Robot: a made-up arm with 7 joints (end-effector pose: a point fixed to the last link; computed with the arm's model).
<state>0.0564 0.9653 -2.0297 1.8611 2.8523 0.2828 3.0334</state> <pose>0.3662 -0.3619 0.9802 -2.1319 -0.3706 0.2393</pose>
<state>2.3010 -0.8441 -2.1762 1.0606 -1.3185 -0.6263 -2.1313</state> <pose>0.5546 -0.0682 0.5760 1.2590 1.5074 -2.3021</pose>
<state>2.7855 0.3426 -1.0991 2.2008 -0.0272 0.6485 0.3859</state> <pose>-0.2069 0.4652 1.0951 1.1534 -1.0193 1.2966</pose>
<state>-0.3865 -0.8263 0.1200 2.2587 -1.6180 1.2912 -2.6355</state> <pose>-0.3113 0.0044 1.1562 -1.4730 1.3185 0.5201</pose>
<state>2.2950 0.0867 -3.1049 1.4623 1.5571 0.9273 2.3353</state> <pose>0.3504 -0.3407 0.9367 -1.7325 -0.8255 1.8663</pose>
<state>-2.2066 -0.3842 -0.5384 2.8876 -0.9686 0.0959 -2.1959</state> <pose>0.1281 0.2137 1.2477 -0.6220 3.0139 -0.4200</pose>
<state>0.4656 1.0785 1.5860 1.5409 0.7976 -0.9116 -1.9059</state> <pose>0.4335 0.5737 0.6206 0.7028 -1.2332 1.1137</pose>
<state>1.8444 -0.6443 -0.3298 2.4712 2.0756 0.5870 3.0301</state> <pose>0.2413 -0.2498 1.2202 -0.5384 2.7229 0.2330</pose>
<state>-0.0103 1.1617 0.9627 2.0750 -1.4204 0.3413 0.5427</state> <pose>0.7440 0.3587 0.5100 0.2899 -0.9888 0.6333</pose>
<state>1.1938 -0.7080 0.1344 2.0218 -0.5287 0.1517 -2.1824</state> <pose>-0.0964 -0.1637 1.2010 1.8752 2.1043 -0.7103</pose>
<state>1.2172 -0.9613 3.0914 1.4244 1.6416 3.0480 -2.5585</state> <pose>-0.1252 -0.5485 0.5543 0.1633 -2.7764 0.5034</pose>
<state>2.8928 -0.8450 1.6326 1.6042 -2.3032 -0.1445 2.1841</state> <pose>0.3217 -0.5206 0.6481 -1.4020 -0.3025 -0.6552</pose>
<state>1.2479 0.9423 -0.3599 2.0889 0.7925 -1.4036 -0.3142</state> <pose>0.3591 0.4956 0.7949 0.6536 -2.3357 -0.1140</pose>
